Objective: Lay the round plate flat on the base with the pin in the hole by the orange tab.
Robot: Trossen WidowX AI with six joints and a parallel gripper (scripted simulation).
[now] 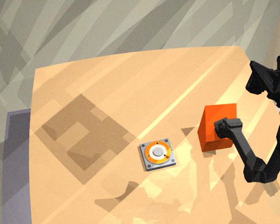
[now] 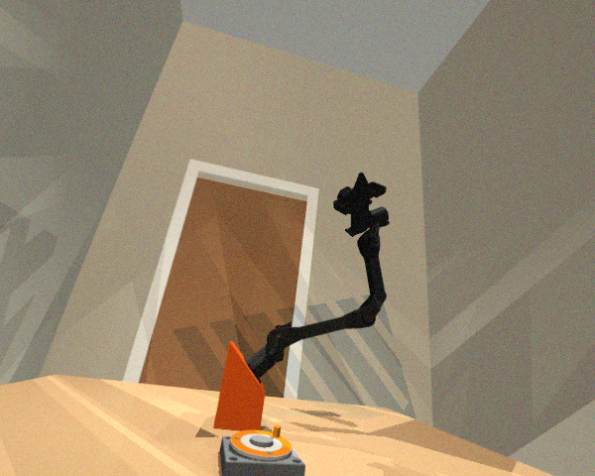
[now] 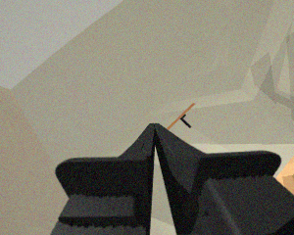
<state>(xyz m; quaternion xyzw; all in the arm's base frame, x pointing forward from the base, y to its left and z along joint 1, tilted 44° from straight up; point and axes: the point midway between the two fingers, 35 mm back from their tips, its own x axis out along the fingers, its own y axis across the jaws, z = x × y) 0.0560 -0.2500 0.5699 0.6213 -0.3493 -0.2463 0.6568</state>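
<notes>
The grey square base lies 8 cm ahead of my gripper tip, 22 cm to the right of it and 68 cm below it.
</notes>
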